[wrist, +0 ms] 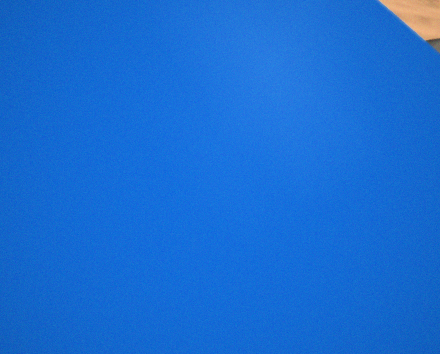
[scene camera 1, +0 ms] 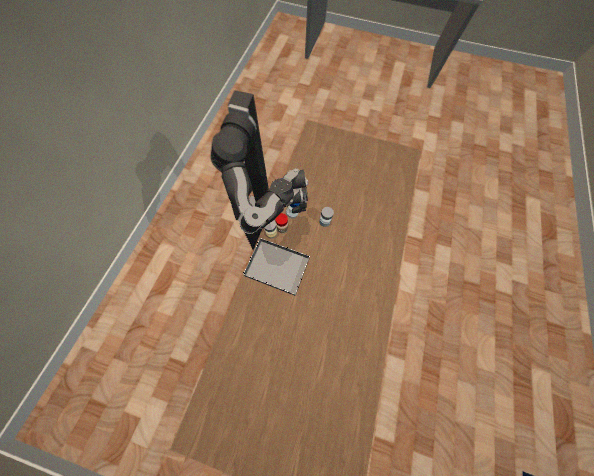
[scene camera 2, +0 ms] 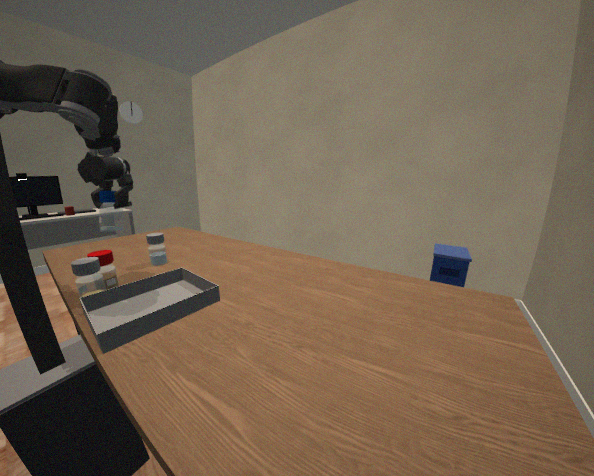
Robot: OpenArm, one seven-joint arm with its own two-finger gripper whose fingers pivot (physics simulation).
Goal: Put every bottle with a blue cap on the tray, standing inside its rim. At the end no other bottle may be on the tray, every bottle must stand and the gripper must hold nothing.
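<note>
My gripper point(scene camera 1: 299, 203) point(scene camera 2: 111, 199) is shut on the blue-capped bottle point(scene camera 1: 292, 212) point(scene camera 2: 107, 220) point(wrist: 210, 175) and holds it upright, well above the table. The blue cap fills most of the wrist view. The grey tray point(scene camera 1: 277, 284) point(scene camera 2: 150, 322) lies on the table with no bottle inside its rim. A red-capped bottle point(scene camera 1: 282, 222) point(scene camera 2: 107, 270) and a grey-capped bottle point(scene camera 1: 270, 229) point(scene camera 2: 88, 276) stand close together beside the tray. Another grey-capped bottle point(scene camera 1: 326, 216) point(scene camera 2: 156, 249) stands apart, farther from the arm's base.
The wooden table point(scene camera 1: 325, 350) point(scene camera 2: 350, 370) carries the tray and the standing bottles. The arm's dark post point(scene camera 2: 25, 280) rises at the left in scene camera 2. A desk with a monitor point(scene camera 2: 42, 192) and a blue bin point(scene camera 2: 449, 270) are in the background.
</note>
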